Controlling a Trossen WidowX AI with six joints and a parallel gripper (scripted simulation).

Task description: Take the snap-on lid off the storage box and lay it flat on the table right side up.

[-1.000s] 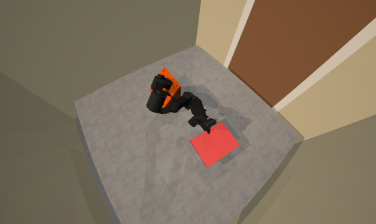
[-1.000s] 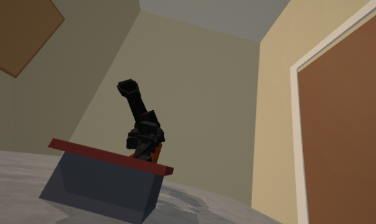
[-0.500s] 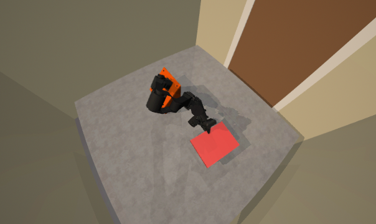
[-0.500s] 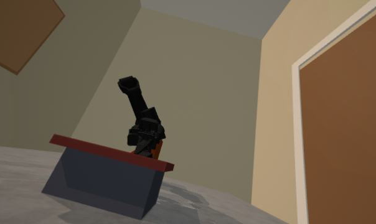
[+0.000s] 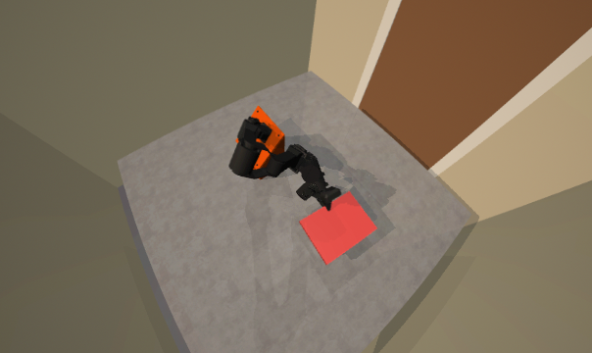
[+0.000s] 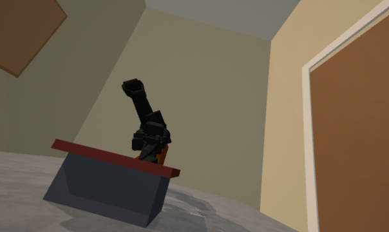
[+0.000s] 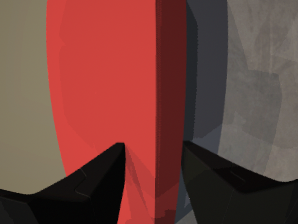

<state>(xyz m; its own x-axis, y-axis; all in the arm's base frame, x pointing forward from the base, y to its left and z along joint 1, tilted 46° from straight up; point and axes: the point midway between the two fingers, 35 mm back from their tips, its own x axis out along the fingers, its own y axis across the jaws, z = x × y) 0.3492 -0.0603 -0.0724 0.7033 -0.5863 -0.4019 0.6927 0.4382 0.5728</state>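
My gripper tip is 7 cm short of the red lid and 1 cm to the left of it. Also, from my gripper tip: grey storage box 7 cm ahead, 4 cm below, 1 cm to the right.
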